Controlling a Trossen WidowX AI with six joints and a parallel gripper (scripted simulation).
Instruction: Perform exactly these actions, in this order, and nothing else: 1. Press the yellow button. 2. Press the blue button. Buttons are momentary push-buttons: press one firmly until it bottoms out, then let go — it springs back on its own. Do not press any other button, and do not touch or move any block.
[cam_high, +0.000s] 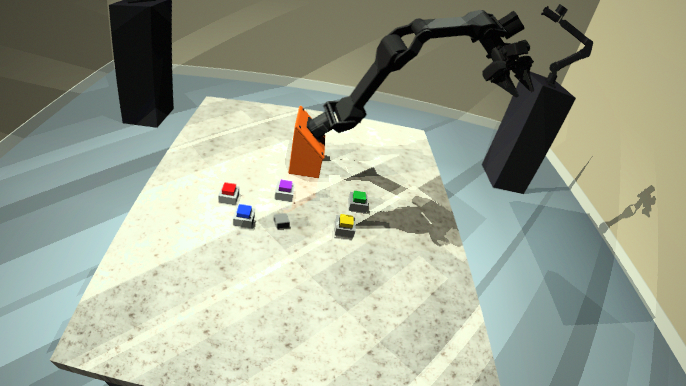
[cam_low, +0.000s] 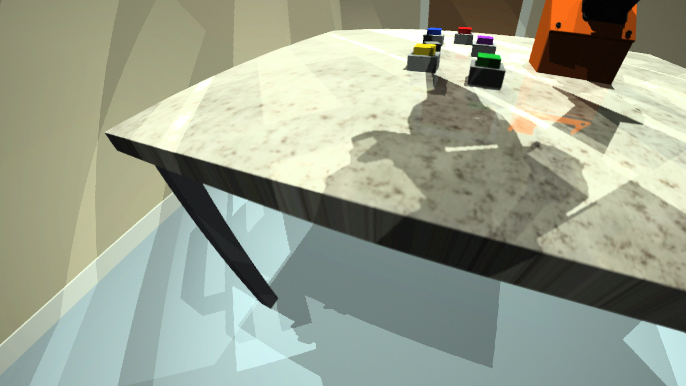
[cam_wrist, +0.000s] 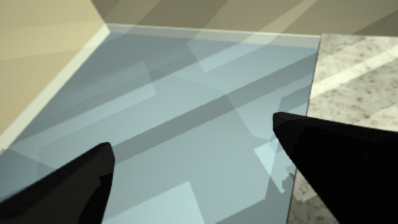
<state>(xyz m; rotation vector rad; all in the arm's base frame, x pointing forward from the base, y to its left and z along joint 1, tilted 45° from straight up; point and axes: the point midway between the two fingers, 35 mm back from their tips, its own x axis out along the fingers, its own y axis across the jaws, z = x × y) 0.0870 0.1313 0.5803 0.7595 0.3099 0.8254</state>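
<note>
Now: the yellow button 41 cm to the right of my gripper tip, 38 cm below it and 17 cm ahead of it. From my gripper tip the other things lie so: small grey block: 57 cm to the right, 40 cm below, 18 cm ahead; purple button: 57 cm to the right, 38 cm below, 7 cm ahead; green button: 38 cm below, 37 cm to the right, 7 cm ahead.
</note>
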